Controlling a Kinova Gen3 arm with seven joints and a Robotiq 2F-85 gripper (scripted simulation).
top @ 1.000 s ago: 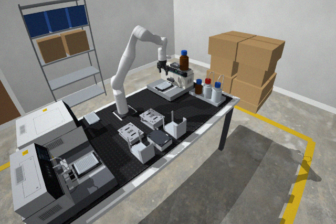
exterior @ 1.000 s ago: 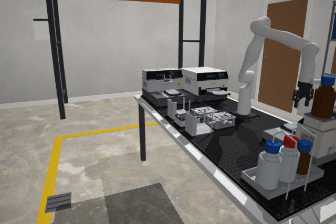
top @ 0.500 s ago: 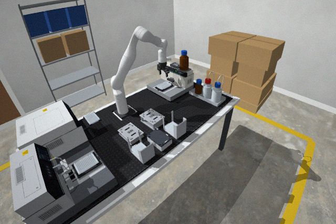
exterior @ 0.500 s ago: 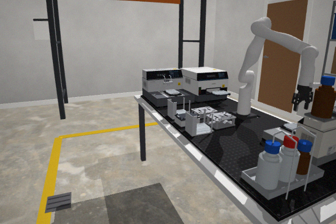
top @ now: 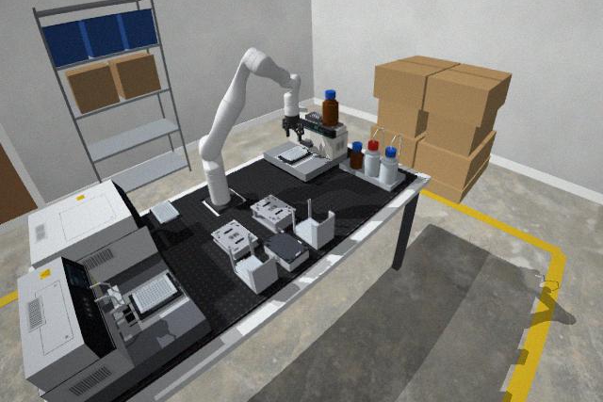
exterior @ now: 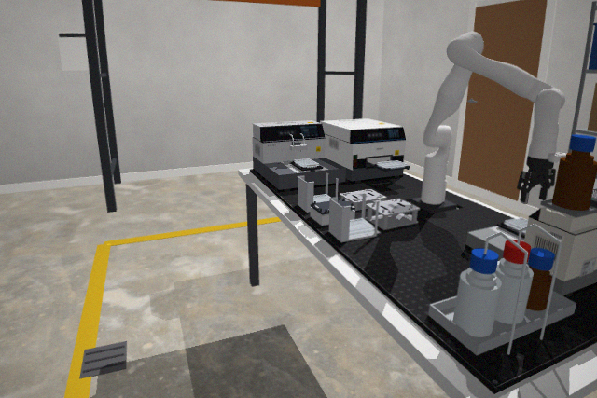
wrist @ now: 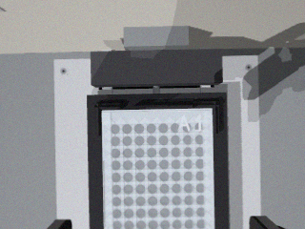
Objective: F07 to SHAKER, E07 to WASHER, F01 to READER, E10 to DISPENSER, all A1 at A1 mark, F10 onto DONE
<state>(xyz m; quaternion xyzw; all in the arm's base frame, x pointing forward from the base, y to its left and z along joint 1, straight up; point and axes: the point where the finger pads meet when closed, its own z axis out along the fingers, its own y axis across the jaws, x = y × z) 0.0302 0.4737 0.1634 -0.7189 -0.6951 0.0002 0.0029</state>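
Now: the dispenser stage 110 mm below my hand. From my hand the other things lie so: dispenser deck 10 mm to the left, 140 mm below; brown bottle 110 mm ahead, 170 mm to the left, 120 mm above; dispenser 10 mm ahead, 180 mm to the left, 80 mm below.
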